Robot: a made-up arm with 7 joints. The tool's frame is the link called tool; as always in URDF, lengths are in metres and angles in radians. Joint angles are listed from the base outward.
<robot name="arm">
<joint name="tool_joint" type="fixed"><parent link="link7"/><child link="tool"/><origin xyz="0 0 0" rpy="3.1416 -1.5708 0"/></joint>
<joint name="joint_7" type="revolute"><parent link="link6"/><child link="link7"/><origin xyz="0.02 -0.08 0.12" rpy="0 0 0"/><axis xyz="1 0 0"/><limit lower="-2.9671" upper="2.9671"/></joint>
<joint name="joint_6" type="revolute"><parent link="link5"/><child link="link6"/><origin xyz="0 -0.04 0.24" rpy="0 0 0"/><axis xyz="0 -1 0"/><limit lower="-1.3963" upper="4.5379"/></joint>
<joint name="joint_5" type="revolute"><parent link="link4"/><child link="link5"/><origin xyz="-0.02 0.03 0.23" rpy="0 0 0"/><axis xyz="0 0 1"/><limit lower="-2.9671" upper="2.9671"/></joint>
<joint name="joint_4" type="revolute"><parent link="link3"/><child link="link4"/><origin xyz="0.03 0.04 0.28" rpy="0 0 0"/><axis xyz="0 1 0"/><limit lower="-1.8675" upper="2.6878"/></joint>
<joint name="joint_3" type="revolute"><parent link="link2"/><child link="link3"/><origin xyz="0 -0.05 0.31" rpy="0 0 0"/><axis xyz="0 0 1"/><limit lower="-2.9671" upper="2.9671"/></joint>
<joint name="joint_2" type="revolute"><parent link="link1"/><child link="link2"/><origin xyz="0 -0.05 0.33" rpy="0 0 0"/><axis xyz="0 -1 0"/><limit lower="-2.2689" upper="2.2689"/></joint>
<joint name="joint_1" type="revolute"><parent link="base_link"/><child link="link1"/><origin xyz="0 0 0.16" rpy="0 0 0"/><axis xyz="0 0 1"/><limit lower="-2.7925" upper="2.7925"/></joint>
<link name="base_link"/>
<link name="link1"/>
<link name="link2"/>
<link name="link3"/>
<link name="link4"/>
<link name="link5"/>
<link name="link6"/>
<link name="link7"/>
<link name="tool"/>
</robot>
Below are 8 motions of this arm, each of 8 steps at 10 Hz.
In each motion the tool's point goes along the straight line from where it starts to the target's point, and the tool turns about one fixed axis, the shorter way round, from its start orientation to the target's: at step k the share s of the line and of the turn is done. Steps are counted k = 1, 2, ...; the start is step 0. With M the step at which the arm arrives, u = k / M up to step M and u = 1 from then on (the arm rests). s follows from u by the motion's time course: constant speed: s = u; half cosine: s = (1 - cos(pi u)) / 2; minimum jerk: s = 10 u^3 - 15 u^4 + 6 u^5.
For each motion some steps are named. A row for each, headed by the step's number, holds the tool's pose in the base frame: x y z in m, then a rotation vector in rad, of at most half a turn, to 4 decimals.
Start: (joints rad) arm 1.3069 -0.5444 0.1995 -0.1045 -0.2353 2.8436 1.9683
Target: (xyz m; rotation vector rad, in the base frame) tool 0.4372 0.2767 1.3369 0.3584 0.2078 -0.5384
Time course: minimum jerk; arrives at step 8
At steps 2, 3, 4, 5, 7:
2: 0.2730 0.3398 1.3435 0.7402 -0.2326 0.0184
3: 0.3045 0.3278 1.3423 0.6714 -0.1479 -0.0909
4: 0.3456 0.3119 1.3406 0.5781 -0.0373 -0.2321
5: 0.3868 0.2961 1.3389 0.4814 0.0730 -0.3712
7: 0.4343 0.2778 1.3370 0.3657 0.2000 -0.5287

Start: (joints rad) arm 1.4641 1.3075 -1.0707 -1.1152 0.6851 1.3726 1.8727
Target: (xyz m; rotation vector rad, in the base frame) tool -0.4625 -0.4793 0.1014 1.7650 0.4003 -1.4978
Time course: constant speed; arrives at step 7
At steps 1, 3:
1: -0.3513 -0.7595 0.3645 1.6339 -0.6220 -0.9176
3: -0.3884 -0.6661 0.2768 1.7125 -0.3011 -1.1275

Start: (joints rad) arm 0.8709 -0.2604 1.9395 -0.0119 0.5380 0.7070 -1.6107
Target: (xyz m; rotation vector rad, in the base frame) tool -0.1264 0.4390 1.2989 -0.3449 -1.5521 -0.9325
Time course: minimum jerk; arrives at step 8
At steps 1, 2, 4, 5, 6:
1: 0.2728 0.2319 1.5953 0.4423 -0.5666 -1.2819
2: 0.2373 0.2503 1.5690 0.3766 -0.6608 -1.2643
4: 0.0765 0.3338 1.4495 0.0678 -1.0728 -1.1518
5: -0.0147 0.3811 1.3818 -0.1148 -1.2945 -1.0641
6: -0.0844 0.4172 1.3301 -0.2575 -1.4571 -0.9852

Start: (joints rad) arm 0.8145 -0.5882 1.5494 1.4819 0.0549 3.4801 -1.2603
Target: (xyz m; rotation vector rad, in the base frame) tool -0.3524 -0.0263 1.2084 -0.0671 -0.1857 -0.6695
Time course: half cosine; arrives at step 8
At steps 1, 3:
1: 0.0478 0.4540 0.9781 -0.8329 0.2684 -2.0055
3: -0.0648 0.3189 1.0429 -0.6078 0.1239 -1.6400

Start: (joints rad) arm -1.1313 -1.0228 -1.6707 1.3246 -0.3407 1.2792 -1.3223
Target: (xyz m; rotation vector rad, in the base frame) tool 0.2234 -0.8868 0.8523 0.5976 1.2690 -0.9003
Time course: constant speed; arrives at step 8
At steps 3, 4, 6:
3: -0.0618 -0.8970 0.9410 1.3514 0.4904 -1.5746
4: -0.0047 -0.8949 0.9233 1.2107 0.6737 -1.4561
6: 0.1093 -0.8909 0.8878 0.9130 0.9987 -1.1931

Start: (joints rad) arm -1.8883 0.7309 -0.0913 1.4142 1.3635 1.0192 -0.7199
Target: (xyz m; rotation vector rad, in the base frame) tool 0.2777 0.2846 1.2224 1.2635 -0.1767 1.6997
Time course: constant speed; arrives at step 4
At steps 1, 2, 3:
1: -0.0788 0.0948 1.2970 0.9051 -0.5986 1.8564
2: 0.0400 0.1581 1.2721 1.0303 -0.4595 1.8128
3: 0.1589 0.2213 1.2473 1.1498 -0.3187 1.7605

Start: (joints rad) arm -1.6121 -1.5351 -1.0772 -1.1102 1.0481 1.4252 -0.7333
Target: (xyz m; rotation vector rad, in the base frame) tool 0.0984 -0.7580 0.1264 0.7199 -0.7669 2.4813
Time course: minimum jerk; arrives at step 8
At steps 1, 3, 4, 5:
1: 0.1849 -0.8357 0.7841 1.3274 0.2898 1.3190
3: 0.1621 -0.8152 0.6109 1.2296 0.0384 1.6615
4: 0.1423 -0.7975 0.4606 1.1105 -0.1957 1.9408
5: 0.1226 -0.7797 0.3103 0.9574 -0.4441 2.1996

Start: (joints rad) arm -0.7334 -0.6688 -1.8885 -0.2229 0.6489 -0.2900 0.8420
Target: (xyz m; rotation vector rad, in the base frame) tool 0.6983 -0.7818 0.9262 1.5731 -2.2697 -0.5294
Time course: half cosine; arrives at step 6
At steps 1, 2, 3, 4, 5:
1: 0.4959 -0.5790 1.3754 0.9370 -1.7448 0.6592
2: 0.5356 -0.6188 1.2873 1.0737 -1.8801 0.4595
3: 0.5898 -0.6731 1.1669 1.2526 -2.0421 0.1608
4: 0.6441 -0.7275 1.0466 1.4202 -2.1738 -0.1687
5: 0.6838 -0.7672 0.9585 1.5338 -2.2479 -0.4296

